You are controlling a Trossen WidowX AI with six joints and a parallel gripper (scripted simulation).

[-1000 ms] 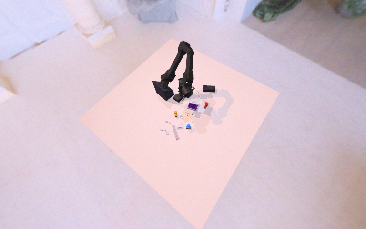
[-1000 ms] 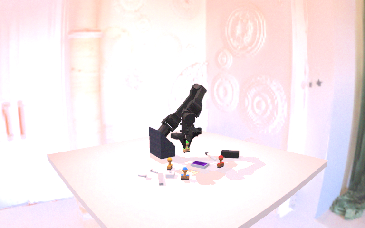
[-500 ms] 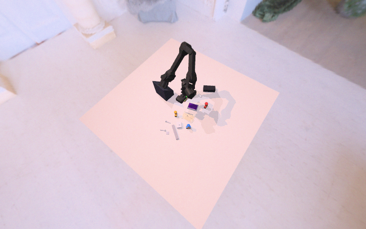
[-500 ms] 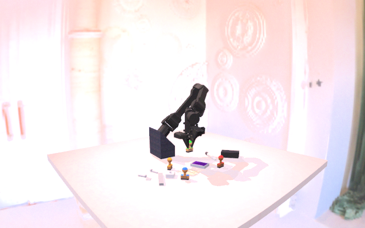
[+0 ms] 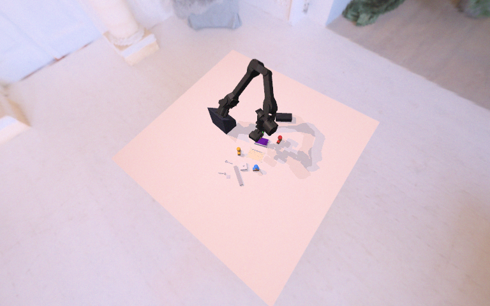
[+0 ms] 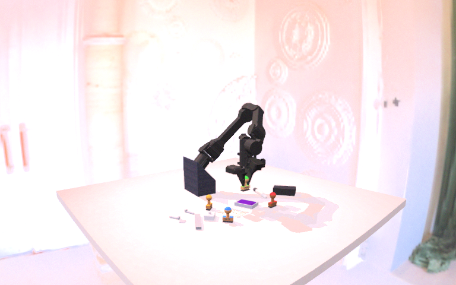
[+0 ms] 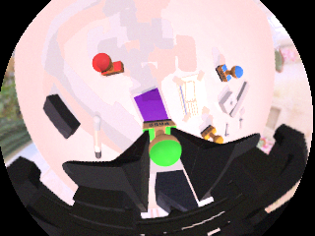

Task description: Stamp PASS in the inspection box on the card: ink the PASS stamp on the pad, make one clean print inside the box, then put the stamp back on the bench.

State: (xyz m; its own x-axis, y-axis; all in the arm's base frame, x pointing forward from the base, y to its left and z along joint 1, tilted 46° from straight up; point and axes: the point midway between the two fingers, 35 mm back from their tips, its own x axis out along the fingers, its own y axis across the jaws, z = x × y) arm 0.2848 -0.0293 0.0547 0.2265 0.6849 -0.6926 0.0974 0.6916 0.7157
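The purple ink pad lies 1 cm ahead of my gripper tip and 9 cm below it. The rest, counted from my gripper tip: green-knobbed stamp: right at my gripper tip; then red-knobbed stamp: 10 cm ahead, 6 cm to the left, 7 cm below; then card: 2 cm ahead, 10 cm to the right, 9 cm below.
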